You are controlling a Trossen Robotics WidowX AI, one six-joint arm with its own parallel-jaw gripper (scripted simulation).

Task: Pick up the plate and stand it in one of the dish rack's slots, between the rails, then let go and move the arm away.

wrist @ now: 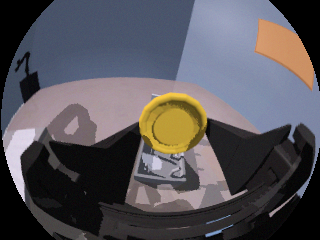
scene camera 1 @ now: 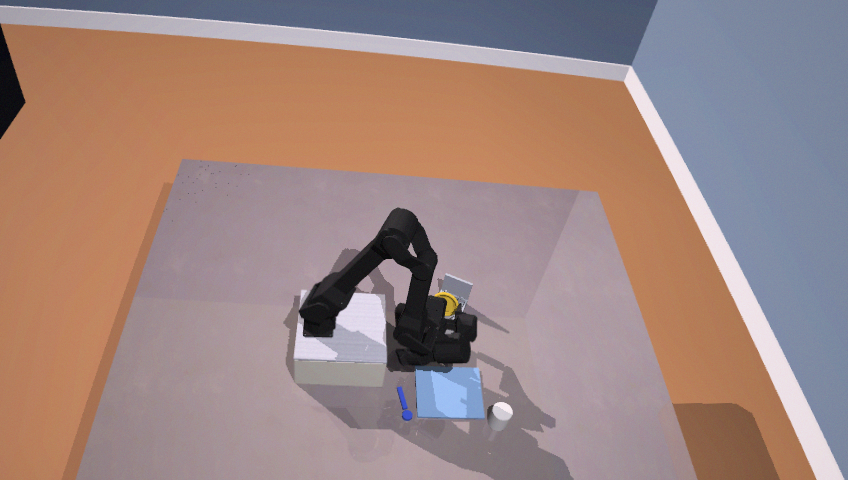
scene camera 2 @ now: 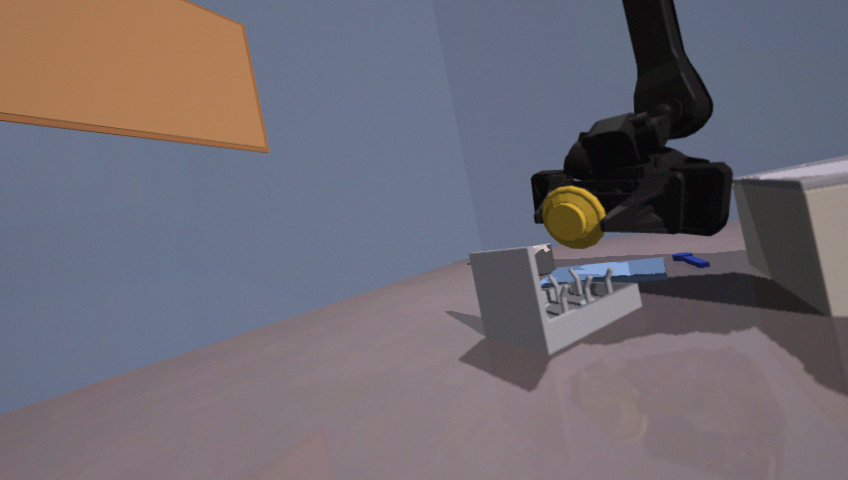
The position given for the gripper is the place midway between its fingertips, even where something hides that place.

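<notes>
In scene camera 2 the gripper (scene camera 2: 565,222) carries a yellow plate (scene camera 2: 571,215), and a light blue mat (scene camera 2: 649,269) is in view as well. The wrist view shows the gripper (wrist: 172,124) and the plate (wrist: 173,123), together with a grey dish rack (wrist: 153,166). Scene camera 1 shows the gripper (scene camera 1: 446,302) and the mat (scene camera 1: 442,392).
</notes>
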